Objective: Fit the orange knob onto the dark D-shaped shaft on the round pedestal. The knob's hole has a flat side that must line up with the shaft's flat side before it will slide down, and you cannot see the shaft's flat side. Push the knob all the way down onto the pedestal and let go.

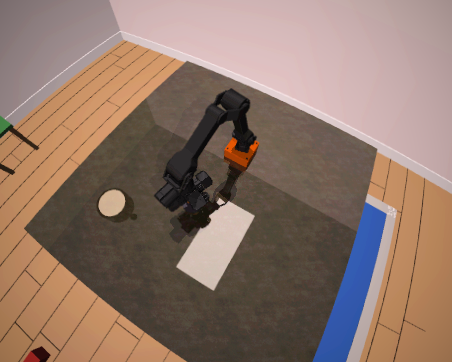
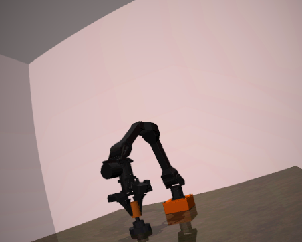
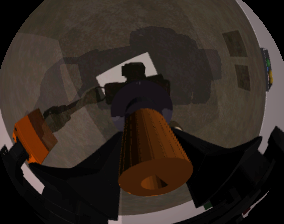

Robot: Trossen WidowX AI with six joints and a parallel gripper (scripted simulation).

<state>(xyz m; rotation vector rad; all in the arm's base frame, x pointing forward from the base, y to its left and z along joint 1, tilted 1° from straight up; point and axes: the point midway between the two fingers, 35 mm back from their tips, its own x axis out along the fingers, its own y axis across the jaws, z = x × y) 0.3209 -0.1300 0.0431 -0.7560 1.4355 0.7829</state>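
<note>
Right now the orange knob is 2 cm above my gripper tip. Round my gripper tip: dark round pedestal (4 cm below).
</note>
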